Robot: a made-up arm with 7 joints. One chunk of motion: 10 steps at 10 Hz.
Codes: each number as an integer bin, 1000 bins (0 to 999) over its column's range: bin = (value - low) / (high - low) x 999, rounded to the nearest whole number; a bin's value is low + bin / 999 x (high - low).
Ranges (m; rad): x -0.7..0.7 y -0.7..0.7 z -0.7..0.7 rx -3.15..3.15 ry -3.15..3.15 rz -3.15..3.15
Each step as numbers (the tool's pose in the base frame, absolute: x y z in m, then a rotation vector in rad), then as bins.
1 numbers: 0.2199 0.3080 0.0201 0.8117 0.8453 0.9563
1 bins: 656 719 514 628 634 651
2 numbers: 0.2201 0.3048 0.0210 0.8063 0.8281 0.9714
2 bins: 657 717 514 627 631 654
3 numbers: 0.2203 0.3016 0.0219 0.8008 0.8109 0.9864
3 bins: 657 715 515 626 628 656
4 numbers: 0.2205 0.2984 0.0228 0.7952 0.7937 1.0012
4 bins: 657 712 516 626 625 658
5 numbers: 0.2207 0.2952 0.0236 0.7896 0.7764 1.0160
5 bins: 657 710 516 625 623 661
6 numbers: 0.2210 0.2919 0.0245 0.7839 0.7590 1.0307
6 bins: 657 708 517 624 620 663
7 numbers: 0.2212 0.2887 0.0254 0.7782 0.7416 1.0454
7 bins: 657 706 518 623 617 665
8 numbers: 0.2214 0.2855 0.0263 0.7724 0.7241 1.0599
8 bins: 657 703 518 622 614 668
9 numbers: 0.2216 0.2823 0.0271 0.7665 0.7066 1.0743
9 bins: 658 701 519 621 612 670
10 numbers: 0.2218 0.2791 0.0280 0.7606 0.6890 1.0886
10 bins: 658 699 519 620 609 672
